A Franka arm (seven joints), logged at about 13 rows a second.
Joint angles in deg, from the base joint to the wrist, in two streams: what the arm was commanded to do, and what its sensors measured. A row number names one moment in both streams.
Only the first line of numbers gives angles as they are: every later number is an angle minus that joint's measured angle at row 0.
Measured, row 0:
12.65 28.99 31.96 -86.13 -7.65 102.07 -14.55
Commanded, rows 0 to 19:
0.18 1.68 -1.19 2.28 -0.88 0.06 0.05
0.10 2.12 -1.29 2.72 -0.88 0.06 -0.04
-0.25 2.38 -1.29 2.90 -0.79 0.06 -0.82
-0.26 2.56 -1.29 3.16 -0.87 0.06 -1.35
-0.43 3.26 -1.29 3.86 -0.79 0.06 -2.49
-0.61 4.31 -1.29 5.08 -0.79 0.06 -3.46
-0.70 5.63 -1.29 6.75 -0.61 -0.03 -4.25
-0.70 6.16 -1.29 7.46 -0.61 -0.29 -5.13
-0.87 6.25 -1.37 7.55 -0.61 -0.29 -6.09
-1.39 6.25 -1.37 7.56 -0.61 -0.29 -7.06
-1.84 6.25 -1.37 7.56 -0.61 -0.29 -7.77
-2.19 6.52 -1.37 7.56 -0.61 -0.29 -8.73
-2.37 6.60 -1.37 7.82 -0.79 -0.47 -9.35
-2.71 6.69 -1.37 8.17 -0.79 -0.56 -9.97
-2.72 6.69 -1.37 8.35 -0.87 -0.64 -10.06
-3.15 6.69 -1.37 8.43 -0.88 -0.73 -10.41
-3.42 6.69 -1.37 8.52 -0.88 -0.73 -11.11
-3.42 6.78 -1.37 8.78 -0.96 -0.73 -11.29
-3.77 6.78 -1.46 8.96 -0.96 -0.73 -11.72
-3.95 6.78 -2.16 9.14 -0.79 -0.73 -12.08
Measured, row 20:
-3.50 5.76 -1.68 6.93 -0.01 0.16 -9.91
